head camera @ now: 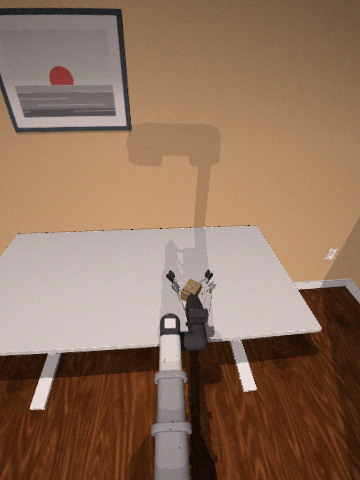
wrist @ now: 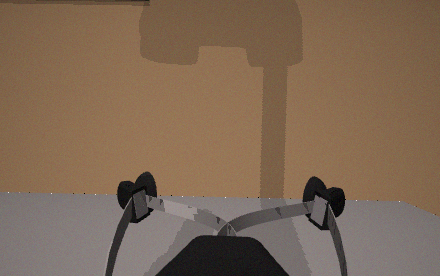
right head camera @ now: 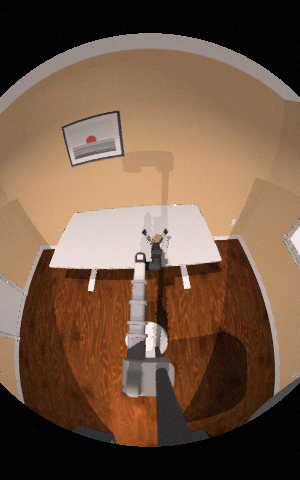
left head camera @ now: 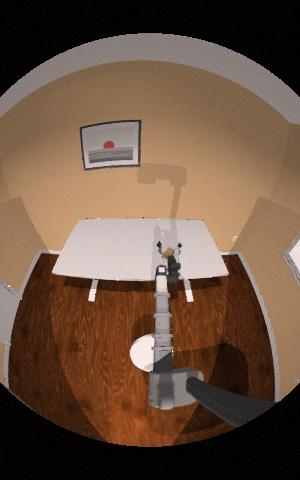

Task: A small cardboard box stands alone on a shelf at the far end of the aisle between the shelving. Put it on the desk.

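Where they show: gripper, fingertip midpoint: [head camera: 189,271] [wrist: 229,190] [right head camera: 154,229] [left head camera: 168,242]; robot's base, origin of the base link: [right head camera: 147,339] [left head camera: 150,351].
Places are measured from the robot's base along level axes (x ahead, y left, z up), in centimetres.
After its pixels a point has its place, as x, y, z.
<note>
The small brown cardboard box [head camera: 191,289] [left head camera: 169,252] {76.6, -10.2, 74.5} [right head camera: 157,239] {76.5, -10.5, 74.2} sits on the white desk [head camera: 90,280] {87.7, 38.1, 69.2} [left head camera: 110,250] {80.2, 39.4, 69.3} [right head camera: 100,240] {80.5, 40.0, 69.2} [wrist: 50,235] {100.4, 25.8, 69.2}, right of the desk's middle and turned at an angle. My gripper [head camera: 189,275] {77.8, -8.2, 84.6} [left head camera: 170,245] {77.8, -8.2, 84.6} [right head camera: 155,232] {77.8, -8.2, 84.6} [wrist: 229,190] {77.8, -8.2, 84.6} is open, its two fingertips wide apart with no box between them. It hangs above the desk over the box, and its fingers and wrist overlap part of the box in the head views. The box does not show in the wrist view.
A tan wall stands behind the desk, with a framed picture [head camera: 65,105] {129.6, 46.7, 138.6} [left head camera: 111,157] {129.8, 43.7, 136.8} [right head camera: 95,146] {129.8, 42.6, 141.2} at the left. My arm [head camera: 171,405] {26.8, -0.1, 95.5} [left head camera: 162,325] {17.8, 0.1, 95.8} [right head camera: 137,310] {18.9, -0.4, 95.8} reaches over the desk's front edge. White desk legs [head camera: 243,367] stand on the wooden floor.
</note>
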